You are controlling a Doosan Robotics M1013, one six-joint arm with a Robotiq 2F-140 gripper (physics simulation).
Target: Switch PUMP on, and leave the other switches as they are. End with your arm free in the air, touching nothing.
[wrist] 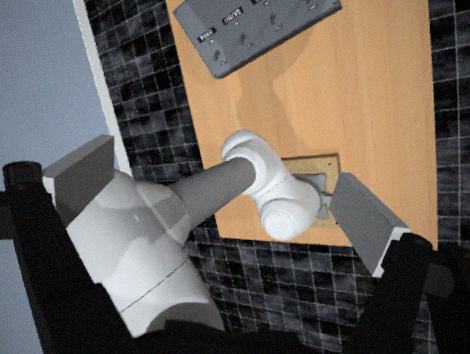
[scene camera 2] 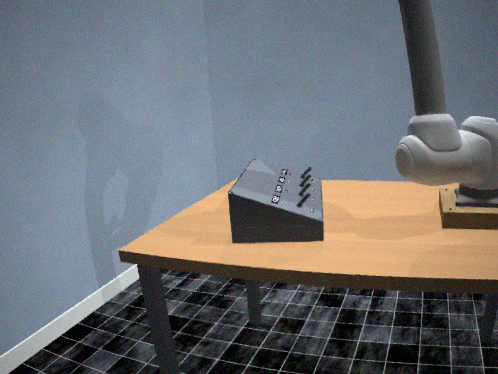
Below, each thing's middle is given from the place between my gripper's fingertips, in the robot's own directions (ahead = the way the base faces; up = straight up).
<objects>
My hand is 320 mm short of the grey sloped switch panel [scene camera 2: 263, 203], 340 mm to the right of it and 840 mm above it.
</objects>
